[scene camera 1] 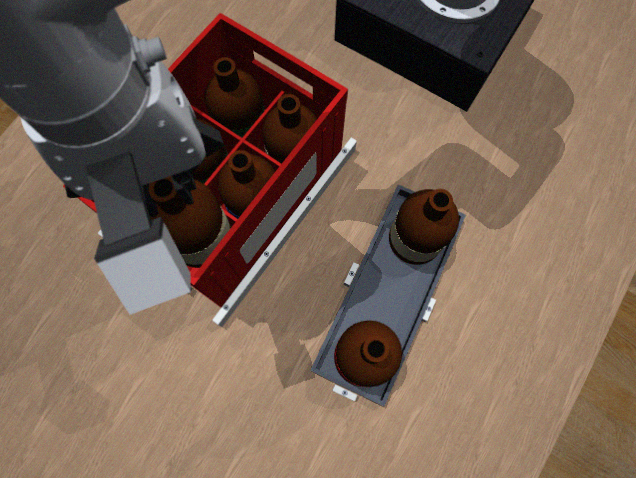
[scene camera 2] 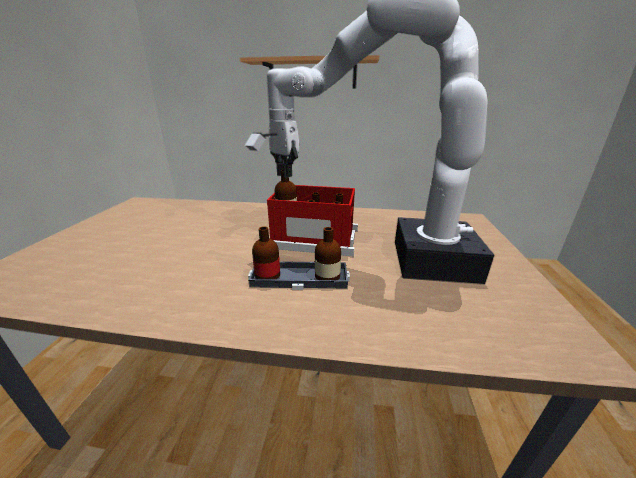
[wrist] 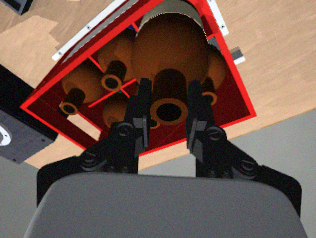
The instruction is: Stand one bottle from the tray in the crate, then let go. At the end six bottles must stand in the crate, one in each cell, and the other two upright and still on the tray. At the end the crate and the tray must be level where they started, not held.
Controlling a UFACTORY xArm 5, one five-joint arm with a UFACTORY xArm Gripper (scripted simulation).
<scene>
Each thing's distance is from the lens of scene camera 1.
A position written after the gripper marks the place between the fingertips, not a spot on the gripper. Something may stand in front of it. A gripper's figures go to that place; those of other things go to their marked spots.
gripper (scene camera 1: 169, 196): 48 cm
grey tray (scene camera 1: 386, 289): 69 cm
</scene>
